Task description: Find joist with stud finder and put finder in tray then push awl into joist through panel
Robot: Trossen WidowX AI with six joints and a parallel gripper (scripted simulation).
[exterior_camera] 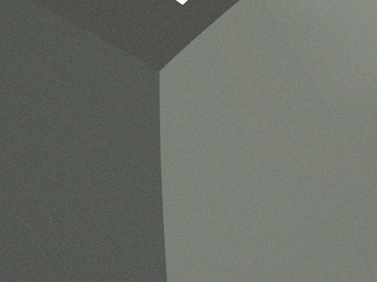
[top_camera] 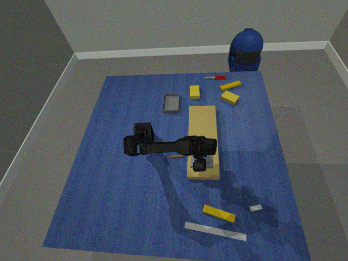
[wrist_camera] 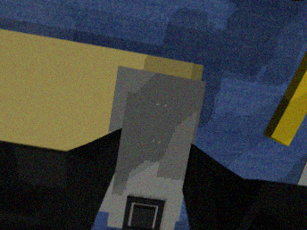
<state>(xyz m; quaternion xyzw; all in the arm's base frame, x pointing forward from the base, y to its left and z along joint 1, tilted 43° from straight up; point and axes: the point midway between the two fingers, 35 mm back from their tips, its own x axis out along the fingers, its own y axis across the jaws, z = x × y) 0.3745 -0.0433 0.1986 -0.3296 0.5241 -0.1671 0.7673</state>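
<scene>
Right now the square light is 4 cm behind my gripper tip and 3 cm above it. The rest, counted from my gripper tip: stud finder 2 cm behind, 2 cm above; orange-handled awl 20 cm behind, 12 cm below, 6 cm to the left; small white piece 28 cm ahead, 18 cm to the right, 12 cm below.
</scene>
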